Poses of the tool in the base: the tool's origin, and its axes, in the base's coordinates. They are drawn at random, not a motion.
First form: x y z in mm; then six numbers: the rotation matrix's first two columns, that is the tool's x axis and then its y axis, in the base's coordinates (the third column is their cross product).
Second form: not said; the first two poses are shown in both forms.
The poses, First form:
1: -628 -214 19 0.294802 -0.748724 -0.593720 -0.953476 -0.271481 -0.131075
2: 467 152 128 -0.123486 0.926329 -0.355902 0.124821 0.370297 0.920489
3: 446 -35 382 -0.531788 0.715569 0.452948 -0.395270 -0.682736 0.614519
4: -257 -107 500 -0.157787 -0.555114 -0.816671 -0.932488 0.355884 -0.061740
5: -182 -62 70 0.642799 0.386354 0.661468 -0.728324 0.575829 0.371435
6: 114 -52 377 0.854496 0.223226 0.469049 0.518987 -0.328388 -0.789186
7: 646 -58 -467 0.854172 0.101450 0.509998 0.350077 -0.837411 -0.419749
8: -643 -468 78 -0.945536 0.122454 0.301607 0.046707 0.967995 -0.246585
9: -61 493 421 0.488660 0.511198 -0.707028 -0.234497 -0.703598 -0.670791
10: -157 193 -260 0.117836 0.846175 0.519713 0.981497 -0.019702 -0.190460
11: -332 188 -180 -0.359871 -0.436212 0.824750 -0.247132 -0.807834 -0.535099
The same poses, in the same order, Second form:
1: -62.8 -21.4 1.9 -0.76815 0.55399 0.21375 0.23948
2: 46.7 15.2 12.8 0.40852 0.64326 0.38465 0.52093
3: 44.6 -3.5 38.2 0.35533 0.22535 0.84564 0.32840
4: -25.7 -10.7 50.0 -0.51481 0.72240 0.23881 0.39507
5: -18.2 -6.2 7.0 0.32227 -0.26528 0.32898 0.84708
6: 11.4 -5.2 37.7 -0.80302 -0.23107 -0.13914 0.53143
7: 64.6 -5.8 -46.7 -0.92768 -0.12168 -0.24106 0.25785
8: -64.3 -46.8 7.8 -0.04319 -0.97910 0.11890 0.15927
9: -6.1 49.3 42.1 -0.77721 -0.08900 0.49774 0.37454
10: -15.7 19.3 -26.0 -0.70185 -0.65102 -0.13136 0.25753
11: -33.2 18.8 -18.0 -0.56237 0.30378 -0.76659 0.06166
